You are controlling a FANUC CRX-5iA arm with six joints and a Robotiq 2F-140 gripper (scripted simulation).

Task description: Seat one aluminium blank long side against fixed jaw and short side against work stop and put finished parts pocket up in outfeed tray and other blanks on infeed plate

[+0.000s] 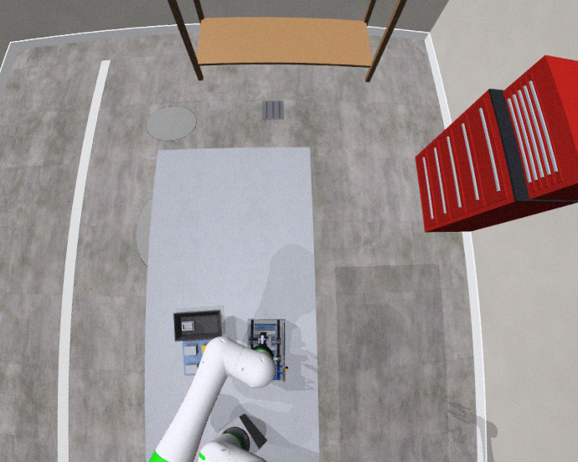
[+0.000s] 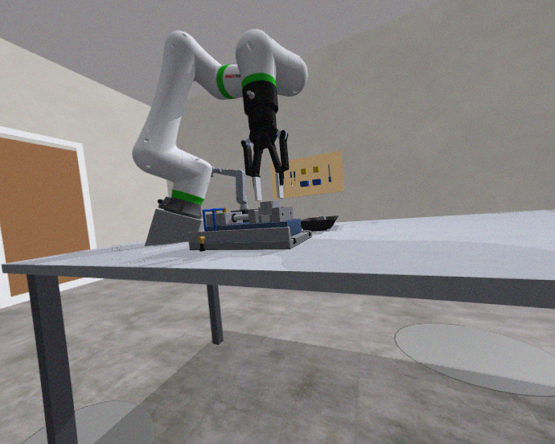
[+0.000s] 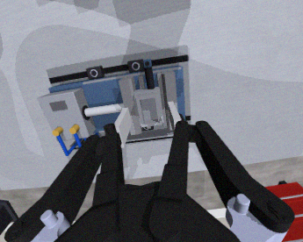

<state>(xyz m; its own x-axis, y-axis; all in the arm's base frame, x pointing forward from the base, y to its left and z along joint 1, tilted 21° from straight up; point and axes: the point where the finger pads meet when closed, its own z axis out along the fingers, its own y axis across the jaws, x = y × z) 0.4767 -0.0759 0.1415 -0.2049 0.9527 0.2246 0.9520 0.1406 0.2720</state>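
Right now my hand is 60 mm above the black work stop rod and 50 mm to the right of it. Round my hand: blue infeed plate: 290 mm to the left, 170 mm behind, 150 mm below; then hose-end block: 150 mm behind, 70 mm below, 30 mm to the right; then brass blank: 260 mm to the left, 130 mm below, 120 mm behind.
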